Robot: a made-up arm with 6 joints. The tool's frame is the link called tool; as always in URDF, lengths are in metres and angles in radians.
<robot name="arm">
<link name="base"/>
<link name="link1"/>
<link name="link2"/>
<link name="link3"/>
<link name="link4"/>
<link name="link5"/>
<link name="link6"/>
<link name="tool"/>
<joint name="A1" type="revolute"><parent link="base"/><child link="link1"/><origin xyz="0 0 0.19"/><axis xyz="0 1 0"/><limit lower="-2.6" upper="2.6" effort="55" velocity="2.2"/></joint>
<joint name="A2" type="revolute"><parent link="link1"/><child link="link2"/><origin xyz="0.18 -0.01 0.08"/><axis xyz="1 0 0"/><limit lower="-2.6" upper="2.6" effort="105" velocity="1.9"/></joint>
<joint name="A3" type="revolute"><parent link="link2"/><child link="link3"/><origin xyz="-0.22 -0.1 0.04"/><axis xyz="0 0 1"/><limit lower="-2.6" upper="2.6" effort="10" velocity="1.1"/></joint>
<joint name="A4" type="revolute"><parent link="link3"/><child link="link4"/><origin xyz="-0.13 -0.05 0.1"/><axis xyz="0 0 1"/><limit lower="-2.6" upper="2.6" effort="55" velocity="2.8"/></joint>
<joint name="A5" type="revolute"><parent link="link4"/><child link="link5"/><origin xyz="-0.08 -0.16 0.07"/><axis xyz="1 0 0"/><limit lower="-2.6" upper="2.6" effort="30" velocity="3"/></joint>
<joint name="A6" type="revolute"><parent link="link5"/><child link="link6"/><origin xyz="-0.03 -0.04 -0.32"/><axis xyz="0 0 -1"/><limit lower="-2.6" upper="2.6" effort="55" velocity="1.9"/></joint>
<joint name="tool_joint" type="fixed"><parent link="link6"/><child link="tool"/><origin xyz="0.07 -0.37 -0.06"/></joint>
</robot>
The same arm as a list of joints. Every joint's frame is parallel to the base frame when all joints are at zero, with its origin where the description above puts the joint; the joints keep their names.
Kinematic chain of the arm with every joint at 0, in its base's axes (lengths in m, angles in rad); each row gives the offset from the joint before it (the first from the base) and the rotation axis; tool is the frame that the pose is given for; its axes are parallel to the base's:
A1: xyz 0 0 0.19 axis +y
A2: xyz 0.18 -0.01 0.08 axis +x
A3: xyz -0.22 -0.1 0.04 axis +z
A4: xyz -0.13 -0.05 0.1 axis +z
A5: xyz -0.08 -0.16 0.07 axis +x
A6: xyz -0.03 -0.04 -0.32 axis -z
tool: xyz 0.07 -0.37 -0.06
Joint limits (rad, base to tool): -2.6..2.6 -2.6..2.6 -2.6..2.6 -2.6..2.6 -2.6..2.6 -2.6..2.6

